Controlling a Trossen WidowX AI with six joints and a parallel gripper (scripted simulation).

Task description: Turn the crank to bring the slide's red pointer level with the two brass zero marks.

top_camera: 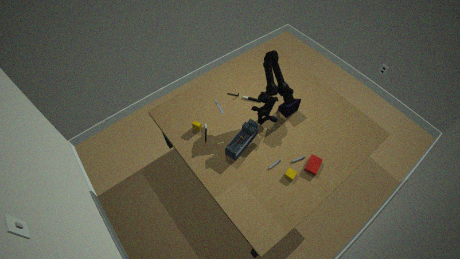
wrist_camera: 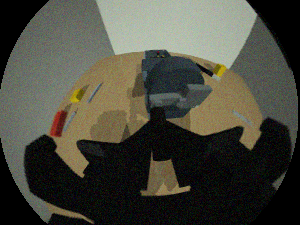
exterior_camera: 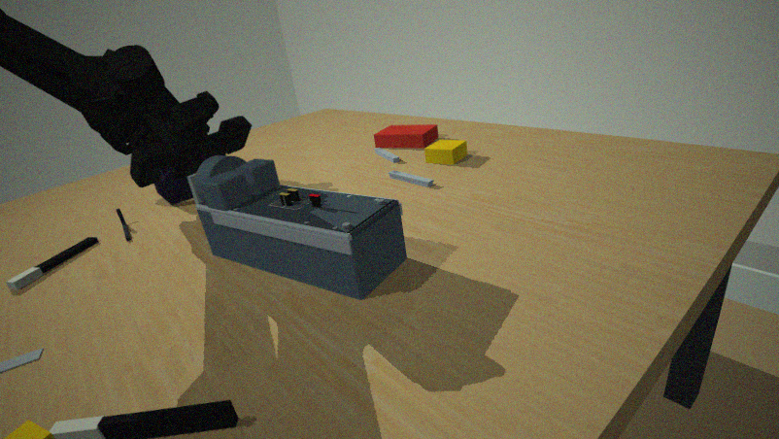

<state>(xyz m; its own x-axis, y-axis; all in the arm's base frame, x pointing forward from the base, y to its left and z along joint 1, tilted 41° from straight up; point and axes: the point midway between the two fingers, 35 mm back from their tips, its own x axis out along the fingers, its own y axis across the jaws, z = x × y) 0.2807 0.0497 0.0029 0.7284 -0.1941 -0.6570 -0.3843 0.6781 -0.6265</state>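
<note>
Now: the red pointer 20 cm ahead of my gripper tip, 5 cm to the left of it and 2 cm above it. Also, from my gripper tip: red block: 42 cm to the left, 16 cm behind, 5 cm below; dark crank handle: 2 cm behind, 2 cm above, 1 cm to the right; grey bar: 33 cm to the right, 13 cm ahead, 6 cm below.
</note>
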